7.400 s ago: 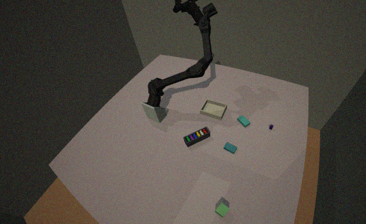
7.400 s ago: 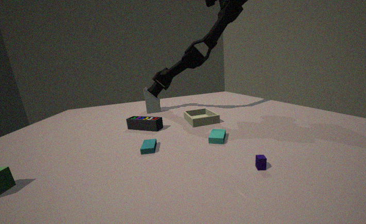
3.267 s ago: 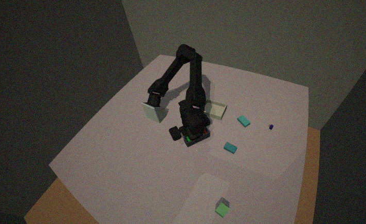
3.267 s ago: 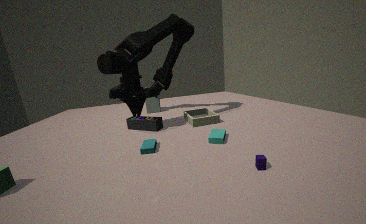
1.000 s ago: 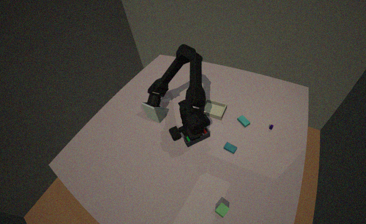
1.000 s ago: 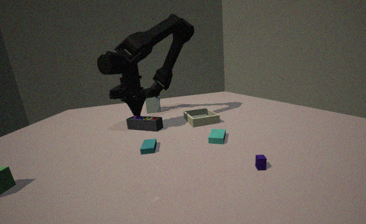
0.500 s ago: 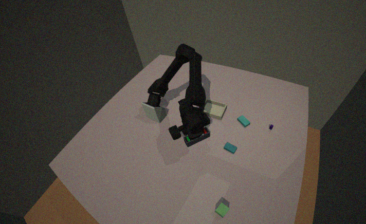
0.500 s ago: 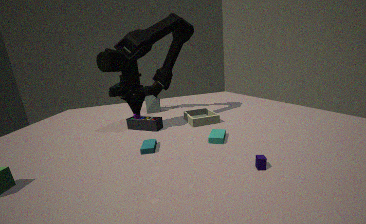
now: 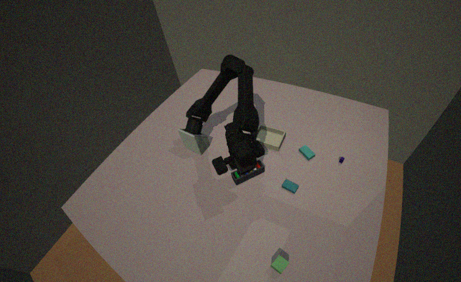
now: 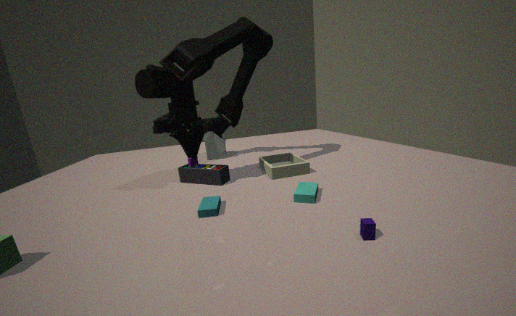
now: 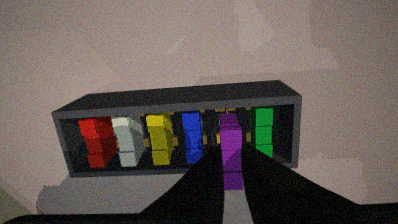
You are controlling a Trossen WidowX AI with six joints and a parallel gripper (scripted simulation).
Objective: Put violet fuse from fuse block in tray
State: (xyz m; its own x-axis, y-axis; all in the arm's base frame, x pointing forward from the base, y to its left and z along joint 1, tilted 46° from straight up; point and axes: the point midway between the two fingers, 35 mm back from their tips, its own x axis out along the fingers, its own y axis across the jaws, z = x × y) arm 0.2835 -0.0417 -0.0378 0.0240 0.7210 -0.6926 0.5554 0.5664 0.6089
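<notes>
My gripper tip is 24 cm to the right of the cream tray, 6 cm above it and 1 cm short of it. Also, from my gripper tip: green cube: 28 cm ahead, 24 cm to the right, 4 cm below; dark purple cube: 35 cm ahead, 26 cm to the left, 5 cm below; violet fuse: 1 cm below.
</notes>
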